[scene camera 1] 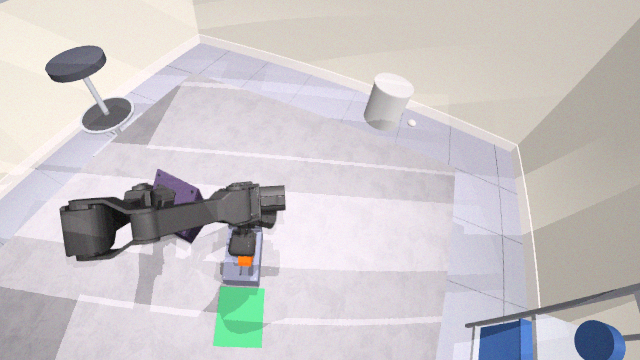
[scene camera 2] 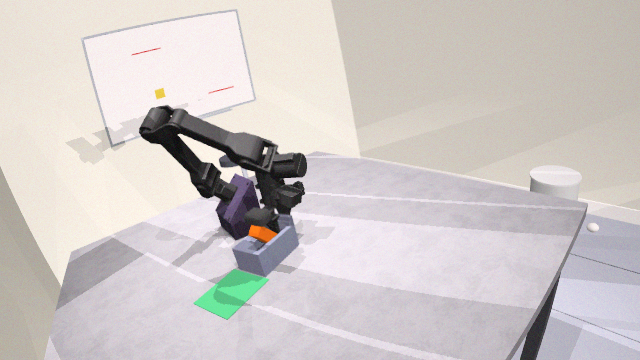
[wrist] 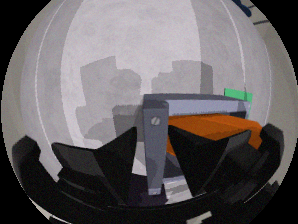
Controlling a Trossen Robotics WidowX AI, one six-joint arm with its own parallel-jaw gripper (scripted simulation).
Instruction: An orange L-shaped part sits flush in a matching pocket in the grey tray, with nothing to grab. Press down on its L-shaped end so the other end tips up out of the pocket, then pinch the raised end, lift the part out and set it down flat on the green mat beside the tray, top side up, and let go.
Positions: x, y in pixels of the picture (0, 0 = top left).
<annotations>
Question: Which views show my gripper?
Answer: Scene camera 1, scene camera 2 and the wrist view: all of them.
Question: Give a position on a green mat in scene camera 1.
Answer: At 240, 311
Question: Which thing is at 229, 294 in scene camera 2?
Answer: A green mat.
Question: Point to an orange L-shaped part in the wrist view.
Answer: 215, 126
</annotations>
